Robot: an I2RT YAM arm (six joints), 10 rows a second.
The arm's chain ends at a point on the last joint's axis. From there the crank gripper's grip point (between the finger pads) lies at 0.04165 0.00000 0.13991 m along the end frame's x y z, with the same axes.
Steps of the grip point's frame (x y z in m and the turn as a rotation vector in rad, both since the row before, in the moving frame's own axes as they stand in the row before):
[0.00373, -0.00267, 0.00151, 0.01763, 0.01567, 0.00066]
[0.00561, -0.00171, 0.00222, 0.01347, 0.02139, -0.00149]
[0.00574, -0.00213, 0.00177, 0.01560, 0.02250, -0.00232]
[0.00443, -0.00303, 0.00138, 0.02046, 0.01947, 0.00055]
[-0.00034, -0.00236, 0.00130, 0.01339, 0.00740, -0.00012]
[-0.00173, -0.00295, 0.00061, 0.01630, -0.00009, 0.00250]
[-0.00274, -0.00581, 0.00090, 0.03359, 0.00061, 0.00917]
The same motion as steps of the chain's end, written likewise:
[0.00154, -0.00024, 0.00220, 0.01763, 0.01567, 0.00066]
[0.00263, 0.00023, 0.00316, 0.01347, 0.02139, -0.00149]
[0.00261, 0.00015, 0.00276, 0.01560, 0.02250, -0.00232]
[0.00171, -0.00020, 0.00225, 0.02046, 0.01947, 0.00055]
[-0.00137, -0.00048, 0.00162, 0.01339, 0.00740, -0.00012]
[-0.00172, -0.00077, 0.00062, 0.01630, -0.00009, 0.00250]
[-0.00285, -0.00149, 0.00100, 0.03359, 0.00061, 0.00917]

